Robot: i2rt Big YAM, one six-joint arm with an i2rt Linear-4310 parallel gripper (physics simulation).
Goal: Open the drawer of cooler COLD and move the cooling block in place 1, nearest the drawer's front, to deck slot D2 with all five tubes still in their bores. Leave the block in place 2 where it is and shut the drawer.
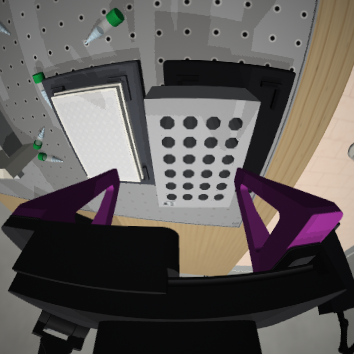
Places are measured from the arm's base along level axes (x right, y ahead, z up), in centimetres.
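Pixels of known places: gripper, fingertip midpoint: (176, 174).
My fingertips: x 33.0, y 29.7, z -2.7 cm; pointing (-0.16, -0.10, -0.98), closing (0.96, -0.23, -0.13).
Note:
Ahead of a thing's pixels: the offset from my fingertips to its top centre. "spot": to the spot under its first point. Level surfaces: height alone.
A light grey cooling block @(dx +1.2, dy -1.5, dz -2.0 cm) (199, 150) with rows of dark round bores is over a black slot plate @(dx +3.7, dy -1.8, dz -6.2 cm) (227, 74), covering its middle and left part; whether it rests flat in it I cannot tell. No green caps show in its bores. My gripper (176, 174) is open, with a purple finger to each side of the block's near part and nothing held. Green-capped tubes lie loose on the deck: one @(dx -5.3, dy +11.9, dz -6.6 cm) (106, 26) at the upper left, another @(dx -15.7, dy +8.9, dz -6.6 cm) (39, 80) at the left, and two @(dx -22.2, dy +3.5, dz -6.6 cm) (38, 143) @(dx -23.3, dy -0.6, dz -6.6 cm) (44, 157) lower down. Cooler COLD and its drawer do not show. No slot label is readable.
A white plate @(dx -10.2, dy +1.2, dz -5.4 cm) (97, 132) lies in a dark grey slot frame @(dx -10.1, dy +1.2, dz -6.2 cm) (131, 75) left of the block. The perforated grey deck @(dz -8.0 cm) (220, 47) ends at a wooden table edge (320, 75) on the right. A grey object @(spot: dx -25.3, dy +3.2, dz -3.9 cm) (15, 155) stands at the far left.

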